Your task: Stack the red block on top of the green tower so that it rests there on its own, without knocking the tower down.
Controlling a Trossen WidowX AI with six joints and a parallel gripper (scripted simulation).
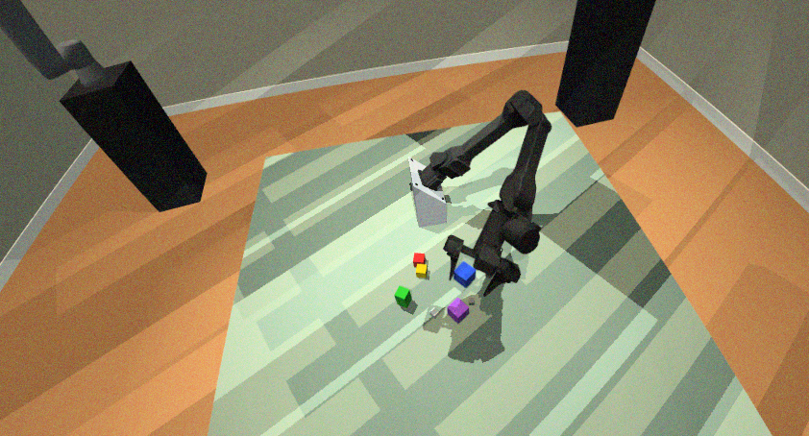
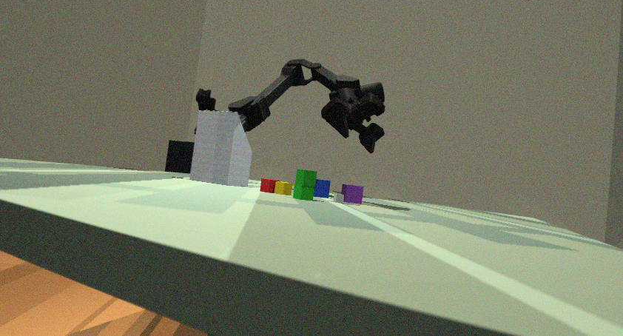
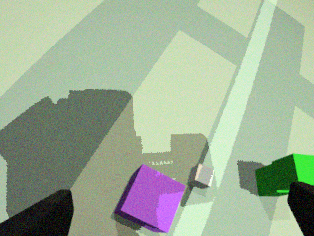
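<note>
Right now my gripper tip is 190 mm past the red block, 130 mm above it and 80 mm to the left of it. From my gripper tip the other things lie so: blue block (120 mm below, 100 mm behind, 30 mm to the left); then yellow block (150 mm behind, 130 mm below, 80 mm to the right); then purple block (120 mm below, 20 mm to the right).
</note>
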